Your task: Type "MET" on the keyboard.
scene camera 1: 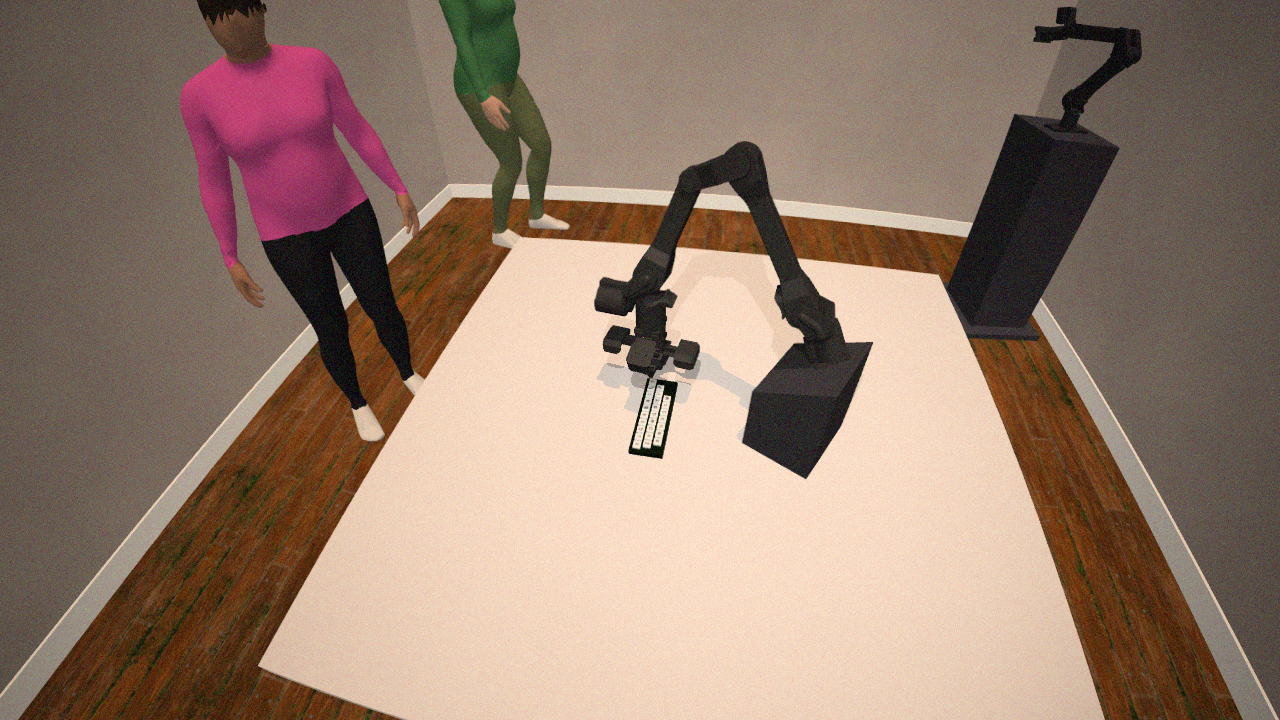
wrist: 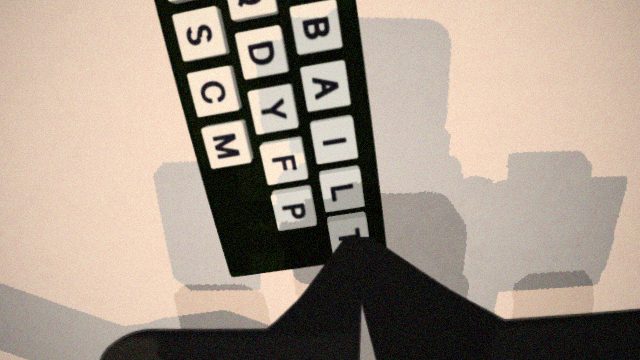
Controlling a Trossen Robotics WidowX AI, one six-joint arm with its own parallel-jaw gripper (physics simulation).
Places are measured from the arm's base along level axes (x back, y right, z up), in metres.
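Pixels of known places: gripper, fingertip midpoint: (scene camera 1: 651, 376) (wrist: 356, 250); arm's base, link origin: (scene camera 1: 830, 356).
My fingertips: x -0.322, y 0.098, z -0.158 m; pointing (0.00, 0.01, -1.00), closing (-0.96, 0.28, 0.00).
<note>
For each thing: its middle in the pictures, then the offset to it from my fingertips. "spot": a spot on its surface instead. Level surfaces: height alone.
- black keyboard, surface spot: (wrist: 260, 255) (scene camera 1: 670, 383) spot: dx +0.040, dy +0.006, dz -0.027 m
- M key, body centre: (wrist: 228, 144) dx +0.034, dy -0.041, dz -0.024 m
- F key, body centre: (wrist: 284, 160) dx +0.016, dy -0.029, dz -0.024 m
- P key, body centre: (wrist: 294, 208) dx +0.019, dy -0.011, dz -0.024 m
- T key, body centre: (wrist: 348, 233) dx +0.002, dy +0.006, dz -0.024 m
- L key, body centre: (wrist: 342, 189) dx +0.000, dy -0.012, dz -0.024 m
- pale mat, surface height: dz -0.039 m
The black keyboard (scene camera 1: 669, 390) (wrist: 260, 255) with white letter keys lies flat on the pale mat. In the wrist view the M key (wrist: 227, 144) is at the end of the left row, beside the F key (wrist: 284, 161) and P key (wrist: 294, 208). The T key (wrist: 349, 231) is at the near end of the right row, partly hidden by the fingertips; the L key (wrist: 342, 189) is beyond it. My gripper (wrist: 356, 250) is shut and empty, its tips over the T key in that view. Whether they touch it I cannot tell. The E key does not show in the wrist view.
The pale mat (scene camera 1: 572, 555) lies under the keyboard. The arm's dark base block (scene camera 1: 796, 411) stands right of the keyboard. A person in pink (scene camera 1: 277, 143) stands at the left, a person in green (scene camera 1: 487, 53) behind. Another arm stands on a tall dark pedestal (scene camera 1: 1029, 223) at the back right.
</note>
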